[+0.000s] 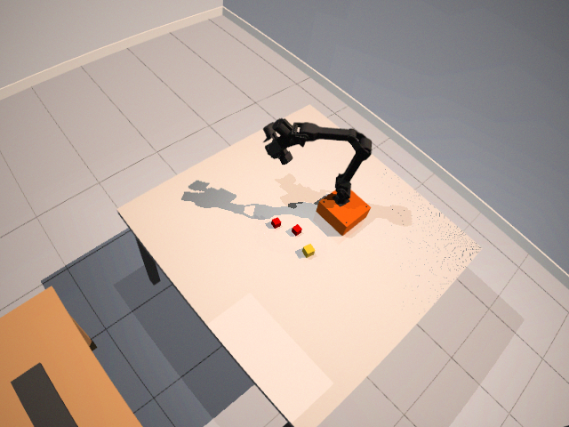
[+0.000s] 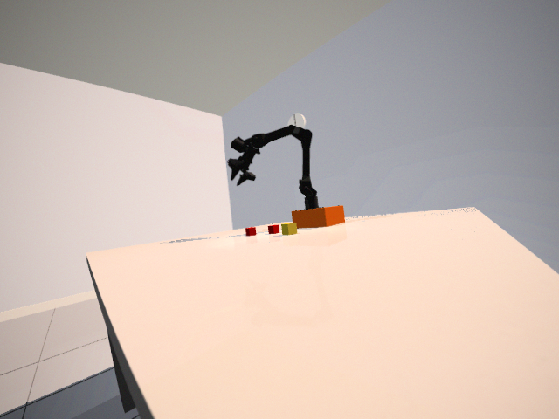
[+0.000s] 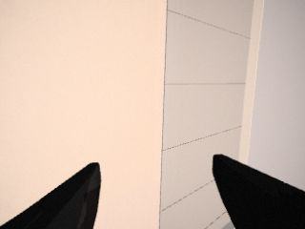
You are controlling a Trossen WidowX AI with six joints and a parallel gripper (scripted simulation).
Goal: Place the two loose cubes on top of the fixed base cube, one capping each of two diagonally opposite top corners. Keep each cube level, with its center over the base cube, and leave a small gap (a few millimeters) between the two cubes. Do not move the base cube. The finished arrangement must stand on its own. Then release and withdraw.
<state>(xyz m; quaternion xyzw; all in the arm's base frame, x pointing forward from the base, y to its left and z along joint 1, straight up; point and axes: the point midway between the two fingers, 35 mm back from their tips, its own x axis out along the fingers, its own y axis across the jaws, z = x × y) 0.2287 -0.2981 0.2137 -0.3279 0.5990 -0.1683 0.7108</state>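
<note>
My gripper tip is 4 cm short of the yellow base cube, 44 cm to the right of it and 25 cm above it.
</note>
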